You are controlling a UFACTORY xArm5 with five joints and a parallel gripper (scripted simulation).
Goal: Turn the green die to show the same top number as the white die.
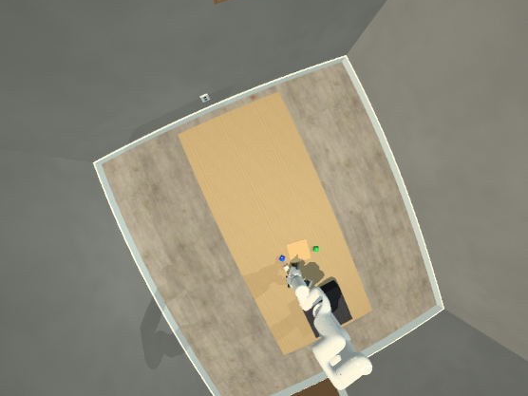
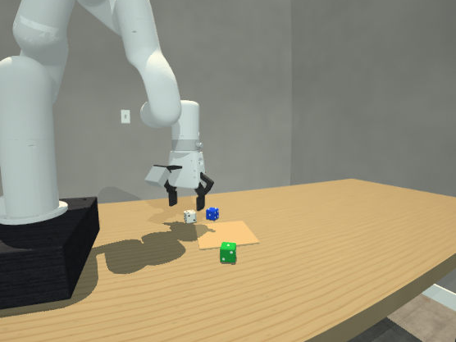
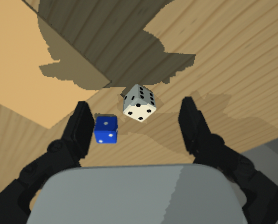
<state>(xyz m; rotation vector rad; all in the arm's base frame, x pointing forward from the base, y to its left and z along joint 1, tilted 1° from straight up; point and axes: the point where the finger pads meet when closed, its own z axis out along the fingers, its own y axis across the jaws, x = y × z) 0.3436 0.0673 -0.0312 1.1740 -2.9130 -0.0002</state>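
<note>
The white die lies 40 mm below my hand, 20 mm to the left of it and 10 mm ahead of it. Round my hand: blue die 80 mm ahead, 40 mm below, 20 mm to the left; tan mat 100 mm to the right, 70 mm ahead, 60 mm below; green die 220 mm to the right, 40 mm below, 40 mm ahead.
</note>
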